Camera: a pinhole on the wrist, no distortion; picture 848 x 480 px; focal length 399.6 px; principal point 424.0 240.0 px. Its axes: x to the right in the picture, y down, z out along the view. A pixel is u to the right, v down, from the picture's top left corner.
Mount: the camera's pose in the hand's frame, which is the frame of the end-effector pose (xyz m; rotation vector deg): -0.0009 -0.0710 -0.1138 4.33 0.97 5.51
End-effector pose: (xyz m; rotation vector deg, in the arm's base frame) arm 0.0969 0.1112 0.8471 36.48 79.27 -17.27
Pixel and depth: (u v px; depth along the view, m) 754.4 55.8 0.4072
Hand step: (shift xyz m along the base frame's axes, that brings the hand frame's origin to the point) 0.1473 -0.3028 -0.3955
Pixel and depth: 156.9 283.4 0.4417
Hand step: 0.1715 -0.3092 0.2794
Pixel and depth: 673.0 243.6 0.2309
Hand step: 0.0802 -0.1000 -0.1533
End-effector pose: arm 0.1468 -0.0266 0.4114 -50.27 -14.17 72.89
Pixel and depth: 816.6 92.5 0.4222
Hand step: 0.1188 0.5111 0.2130
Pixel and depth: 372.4 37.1 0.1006
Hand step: 0.1029 -0.0177 0.0804
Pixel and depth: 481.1 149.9 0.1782
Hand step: 0.0614 0.0512 0.1144
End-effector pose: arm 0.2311 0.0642 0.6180 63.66 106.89 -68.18
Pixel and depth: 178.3 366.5 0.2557
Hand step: 0.0577 -0.1928 0.0893
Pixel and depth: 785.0 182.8 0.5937
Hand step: -0.3321 -0.2929 -0.5895
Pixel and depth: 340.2 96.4 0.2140
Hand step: -0.1290 -0.1357 0.0555
